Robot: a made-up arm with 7 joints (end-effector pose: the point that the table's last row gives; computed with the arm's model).
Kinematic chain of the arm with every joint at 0, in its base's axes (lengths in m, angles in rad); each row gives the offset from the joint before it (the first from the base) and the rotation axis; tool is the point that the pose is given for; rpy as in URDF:
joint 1: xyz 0 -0.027 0.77 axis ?
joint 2: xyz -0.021 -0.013 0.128 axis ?
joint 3: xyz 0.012 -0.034 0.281 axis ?
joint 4: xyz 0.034 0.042 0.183 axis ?
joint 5: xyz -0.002 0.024 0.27 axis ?
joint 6: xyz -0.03 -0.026 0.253 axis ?
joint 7: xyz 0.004 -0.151 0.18 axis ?
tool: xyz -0.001 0.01 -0.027 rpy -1.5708 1.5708 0
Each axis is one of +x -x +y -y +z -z.
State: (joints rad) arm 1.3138 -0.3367 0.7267 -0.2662 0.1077 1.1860 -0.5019
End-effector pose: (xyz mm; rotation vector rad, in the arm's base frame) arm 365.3 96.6 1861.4 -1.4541 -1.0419 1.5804
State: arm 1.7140 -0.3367 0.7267 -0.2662 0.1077 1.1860 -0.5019
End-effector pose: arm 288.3 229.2 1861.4 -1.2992 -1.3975 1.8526
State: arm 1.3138 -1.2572 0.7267 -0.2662 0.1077 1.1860 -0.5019
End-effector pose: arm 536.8 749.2 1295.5 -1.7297 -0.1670 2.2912
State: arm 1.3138 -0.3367 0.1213 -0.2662 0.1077 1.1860 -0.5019
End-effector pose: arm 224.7 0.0 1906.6 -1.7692 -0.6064 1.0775
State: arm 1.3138 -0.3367 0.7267 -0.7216 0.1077 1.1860 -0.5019
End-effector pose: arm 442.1 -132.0 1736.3 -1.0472 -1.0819 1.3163
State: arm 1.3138 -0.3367 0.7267 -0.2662 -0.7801 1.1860 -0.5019
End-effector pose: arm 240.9 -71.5 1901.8 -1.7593 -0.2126 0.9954
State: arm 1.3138 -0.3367 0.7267 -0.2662 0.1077 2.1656 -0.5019
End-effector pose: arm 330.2 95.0 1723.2 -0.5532 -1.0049 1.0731
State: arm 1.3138 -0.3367 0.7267 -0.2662 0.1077 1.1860 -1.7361
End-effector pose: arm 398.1 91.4 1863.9 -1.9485 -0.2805 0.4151
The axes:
joint 1: +z
joint 2: -y
joint 3: +z
joint 4: +y
joint 5: +z
joint 6: -y
joint 7: +x

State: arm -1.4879 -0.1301 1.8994 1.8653 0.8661 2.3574 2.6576
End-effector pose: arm 387.8 -76.7 1228.7 1.2976 -1.8062 1.0123
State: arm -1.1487 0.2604 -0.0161 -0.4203 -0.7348 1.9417 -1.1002
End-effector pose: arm -244.9 517.7 1554.4 0.0465 0.8915 -2.9196
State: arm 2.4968 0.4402 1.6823 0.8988 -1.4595 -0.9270 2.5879
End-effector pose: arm 73.8 -585.3 1814.9 -0.0692 -0.3273 -2.7631
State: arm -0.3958 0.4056 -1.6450 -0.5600 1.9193 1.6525 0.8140
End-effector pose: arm -422.8 171.9 1803.6 -2.2102 -0.4615 0.5369
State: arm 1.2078 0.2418 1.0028 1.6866 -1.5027 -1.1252 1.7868
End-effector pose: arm -324.7 392.8 1525.2 -0.6857 1.0773 0.9022
